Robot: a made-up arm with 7 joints. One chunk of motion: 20 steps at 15 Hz.
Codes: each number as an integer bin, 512 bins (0 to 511) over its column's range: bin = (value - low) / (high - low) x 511, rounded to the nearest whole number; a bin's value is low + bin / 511 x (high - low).
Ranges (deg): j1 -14..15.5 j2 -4.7..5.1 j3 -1..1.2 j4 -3.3..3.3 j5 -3.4..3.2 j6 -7..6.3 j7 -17.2..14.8
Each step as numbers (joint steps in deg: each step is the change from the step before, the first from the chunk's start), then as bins.
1 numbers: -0.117 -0.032 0.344 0.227 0.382 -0.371 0.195
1 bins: 240 243 312 273 293 255 278
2 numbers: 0.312 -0.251 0.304 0.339 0.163 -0.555 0.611
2 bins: 248 232 303 282 276 248 284
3 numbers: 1.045 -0.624 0.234 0.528 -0.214 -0.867 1.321
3 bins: 261 213 287 296 247 236 296
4 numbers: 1.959 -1.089 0.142 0.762 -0.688 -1.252 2.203
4 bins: 276 188 265 314 210 221 310
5 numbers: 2.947 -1.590 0.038 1.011 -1.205 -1.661 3.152
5 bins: 294 162 241 334 170 205 325
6 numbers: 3.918 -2.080 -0.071 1.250 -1.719 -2.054 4.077
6 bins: 310 137 216 352 130 190 340
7 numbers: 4.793 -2.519 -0.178 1.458 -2.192 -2.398 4.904
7 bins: 326 114 191 368 94 177 353
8 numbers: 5.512 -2.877 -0.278 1.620 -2.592 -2.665 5.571
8 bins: 338 95 168 381 63 167 364
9 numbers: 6.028 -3.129 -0.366 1.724 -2.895 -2.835 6.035
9 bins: 347 82 147 389 39 160 371
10 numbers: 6.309 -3.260 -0.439 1.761 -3.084 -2.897 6.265
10 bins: 352 75 130 392 24 158 375
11 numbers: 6.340 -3.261 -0.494 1.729 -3.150 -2.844 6.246
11 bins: 352 75 118 389 19 160 374
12 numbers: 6.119 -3.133 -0.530 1.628 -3.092 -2.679 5.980
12 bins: 349 82 109 382 24 166 370
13 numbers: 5.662 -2.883 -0.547 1.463 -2.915 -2.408 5.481
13 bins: 341 95 105 369 38 176 362
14 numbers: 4.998 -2.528 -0.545 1.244 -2.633 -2.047 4.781
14 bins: 329 113 106 352 59 190 351
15 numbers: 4.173 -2.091 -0.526 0.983 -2.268 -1.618 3.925
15 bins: 315 136 110 332 88 207 337
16 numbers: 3.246 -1.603 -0.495 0.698 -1.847 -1.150 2.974
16 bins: 299 161 117 310 120 225 322
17 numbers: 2.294 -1.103 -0.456 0.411 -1.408 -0.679 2.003
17 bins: 282 188 126 287 154 243 307
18 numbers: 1.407 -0.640 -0.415 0.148 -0.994 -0.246 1.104
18 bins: 267 212 136 267 186 259 292
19 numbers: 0.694 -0.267 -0.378 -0.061 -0.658 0.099 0.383
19 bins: 255 231 144 251 212 273 281
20 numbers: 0.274 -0.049 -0.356 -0.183 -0.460 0.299 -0.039
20 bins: 247 243 150 241 228 280 274
